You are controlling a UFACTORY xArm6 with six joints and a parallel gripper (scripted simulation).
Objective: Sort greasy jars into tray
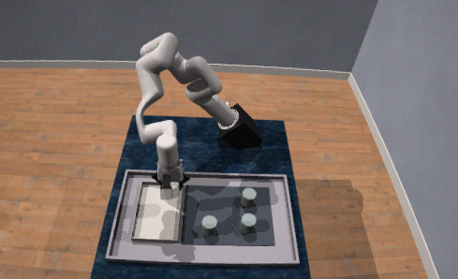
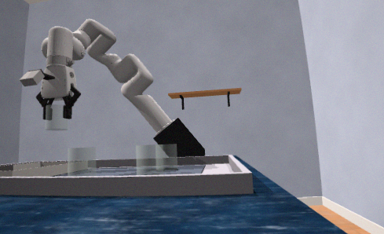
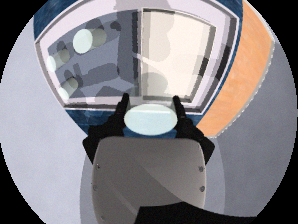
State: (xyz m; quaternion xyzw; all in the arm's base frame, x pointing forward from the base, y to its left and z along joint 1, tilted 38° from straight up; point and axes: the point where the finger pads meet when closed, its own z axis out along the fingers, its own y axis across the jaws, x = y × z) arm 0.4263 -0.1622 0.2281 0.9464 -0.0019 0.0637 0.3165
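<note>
The pale tray lies 180 mm below my hand, 70 mm to the right of it and 20 mm ahead of it. The rest, counted from my hand: dark drying mat 250 mm to the left, 180 mm below, 40 mm ahead.
</note>
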